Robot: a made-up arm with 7 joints.
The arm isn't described. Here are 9 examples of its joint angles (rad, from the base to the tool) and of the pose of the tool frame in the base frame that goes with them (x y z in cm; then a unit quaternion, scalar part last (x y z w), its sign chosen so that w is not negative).
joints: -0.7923 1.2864 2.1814 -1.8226 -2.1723 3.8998 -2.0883
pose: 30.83 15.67 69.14 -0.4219 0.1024 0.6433 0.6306
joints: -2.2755 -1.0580 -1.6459 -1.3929 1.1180 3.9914 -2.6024
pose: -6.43 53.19 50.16 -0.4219 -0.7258 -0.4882 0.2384
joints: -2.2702 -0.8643 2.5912 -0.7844 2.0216 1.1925 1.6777
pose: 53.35 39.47 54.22 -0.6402 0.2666 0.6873 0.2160
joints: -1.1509 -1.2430 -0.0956 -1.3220 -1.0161 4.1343 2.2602
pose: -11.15 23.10 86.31 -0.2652 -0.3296 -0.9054 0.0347
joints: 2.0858 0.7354 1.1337 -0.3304 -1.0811 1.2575 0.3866
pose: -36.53 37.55 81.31 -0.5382 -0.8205 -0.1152 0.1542
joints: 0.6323 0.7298 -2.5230 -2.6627 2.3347 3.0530 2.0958
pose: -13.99 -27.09 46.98 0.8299 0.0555 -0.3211 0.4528
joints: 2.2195 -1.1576 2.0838 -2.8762 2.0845 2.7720 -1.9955
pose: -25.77 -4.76 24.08 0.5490 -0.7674 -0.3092 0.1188
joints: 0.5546 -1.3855 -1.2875 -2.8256 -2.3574 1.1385 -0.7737
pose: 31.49 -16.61 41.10 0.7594 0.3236 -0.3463 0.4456
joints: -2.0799 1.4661 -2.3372 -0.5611 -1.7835 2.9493 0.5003
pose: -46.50 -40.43 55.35 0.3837 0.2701 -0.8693 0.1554
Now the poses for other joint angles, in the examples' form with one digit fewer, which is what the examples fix.
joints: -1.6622 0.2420 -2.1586 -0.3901 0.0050 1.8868 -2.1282
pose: -13.5 -6.5 104.6 0.504 -0.465 -0.726 0.050
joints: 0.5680 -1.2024 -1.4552 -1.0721 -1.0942 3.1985 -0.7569
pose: -17.4 -53.2 64.4 0.525 -0.253 0.436 0.686
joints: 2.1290 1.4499 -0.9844 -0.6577 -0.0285 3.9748 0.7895
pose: -17.1 57.1 33.6 -0.190 -0.604 -0.402 0.661
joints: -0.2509 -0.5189 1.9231 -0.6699 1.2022 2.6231 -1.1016
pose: -26.5 33.7 88.3 -0.045 -0.645 -0.483 0.590
